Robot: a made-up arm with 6 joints.
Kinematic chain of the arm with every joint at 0, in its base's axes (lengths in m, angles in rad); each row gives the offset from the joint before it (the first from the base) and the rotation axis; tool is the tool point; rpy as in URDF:
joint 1: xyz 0 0 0.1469 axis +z
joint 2: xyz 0 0 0 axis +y
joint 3: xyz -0.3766 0 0.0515 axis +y
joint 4: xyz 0.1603 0 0.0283 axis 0.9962 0 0.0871
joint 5: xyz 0 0 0 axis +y
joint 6: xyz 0.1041 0 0.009 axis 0.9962 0 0.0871
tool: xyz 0 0 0 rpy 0 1.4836 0
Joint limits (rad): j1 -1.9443..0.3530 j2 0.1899..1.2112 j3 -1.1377..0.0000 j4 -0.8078..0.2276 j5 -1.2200..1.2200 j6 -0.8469..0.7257
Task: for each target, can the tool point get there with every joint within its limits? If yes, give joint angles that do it. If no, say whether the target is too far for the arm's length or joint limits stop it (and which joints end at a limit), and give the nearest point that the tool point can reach.
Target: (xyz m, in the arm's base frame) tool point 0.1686 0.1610 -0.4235
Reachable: no: joint limits stop it (at a limit: joint 1, joint 2, joint 3, joint 5) | nearest point 0.0756 0.1548 0.1658 | short by 0.597 m
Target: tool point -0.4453 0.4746 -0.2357
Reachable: no: too far | nearest point -0.1175 0.1253 0.1648 | short by 0.624 m
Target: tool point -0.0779 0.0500 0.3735
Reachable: yes | joints -0.5969 0.2768 -0.4550 -0.2467 0.0951 0.0684
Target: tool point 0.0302 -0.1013 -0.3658
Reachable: no: joint limits stop it (at a limit: joint 1, joint 2, joint 3) | nearest point -0.1515 -0.0734 0.1673 | short by 0.564 m
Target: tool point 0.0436 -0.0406 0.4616
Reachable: yes | joints -0.7397 0.9249 -0.9998 -0.0091 0.7408 0.2522
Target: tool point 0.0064 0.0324 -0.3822
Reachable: no: joint limits stop it (at a limit: joint 2, joint 3) | nearest point 0.0333 0.1684 0.1648 | short by 0.564 m
